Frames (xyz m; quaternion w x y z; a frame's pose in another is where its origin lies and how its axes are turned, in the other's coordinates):
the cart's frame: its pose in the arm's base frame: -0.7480 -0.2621 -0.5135 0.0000 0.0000 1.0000 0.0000
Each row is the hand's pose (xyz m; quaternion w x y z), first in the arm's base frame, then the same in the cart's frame.
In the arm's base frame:
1: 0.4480 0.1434 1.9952 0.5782 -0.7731 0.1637 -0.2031
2: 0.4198 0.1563 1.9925 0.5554 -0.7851 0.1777 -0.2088
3: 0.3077 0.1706 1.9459 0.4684 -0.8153 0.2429 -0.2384
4: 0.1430 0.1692 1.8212 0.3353 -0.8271 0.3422 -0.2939
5: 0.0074 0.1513 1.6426 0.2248 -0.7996 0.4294 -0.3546
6: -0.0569 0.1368 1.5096 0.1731 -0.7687 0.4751 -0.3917
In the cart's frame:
1: -1.1960 0.4055 -2.5087 0.1637 0.2031 -0.5782 -0.7731
2: -1.1678 0.4184 -2.5060 0.1777 0.2088 -0.5554 -0.7851
3: -1.0557 0.4327 -2.4594 0.2429 0.2384 -0.4684 -0.8153
4: -0.8910 0.4313 -2.3347 0.3422 0.2939 -0.3353 -0.8271
5: -0.7554 0.4134 -2.1561 0.4294 0.3546 -0.2248 -0.7996
6: -0.6911 0.3989 -2.0231 0.4751 0.3917 -0.1731 -0.7687

